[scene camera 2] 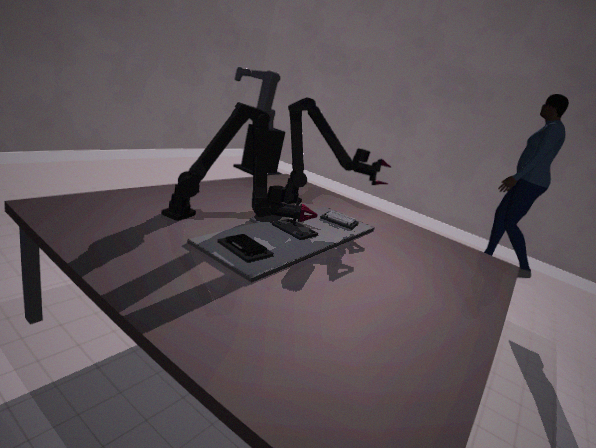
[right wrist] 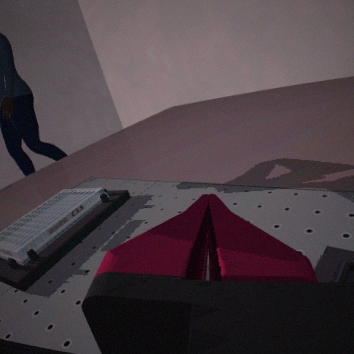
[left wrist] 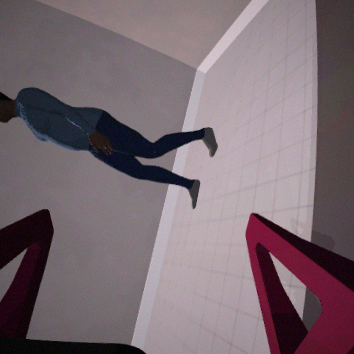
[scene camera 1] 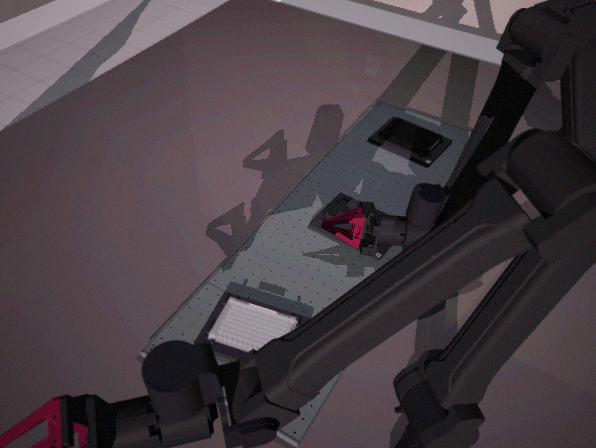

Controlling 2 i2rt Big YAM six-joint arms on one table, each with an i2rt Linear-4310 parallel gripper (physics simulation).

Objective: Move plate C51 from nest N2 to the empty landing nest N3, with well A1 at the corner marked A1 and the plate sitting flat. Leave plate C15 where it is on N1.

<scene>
My left gripper (left wrist: 150, 222) is open, holding nothing. My right gripper (scene camera 1: 322, 224) is shut, with nothing in its grasp. Also in view: a white well plate (scene camera 1: 242, 325). Further things: a dark plate (scene camera 1: 410, 136).
The white well plate also shows in the right wrist view (right wrist: 36, 229). My right gripper also shows in the right wrist view (right wrist: 208, 205). The left wrist view misses the white well plate: it is out of frame. The right wrist view misses the dark plate: it is out of frame.
</scene>
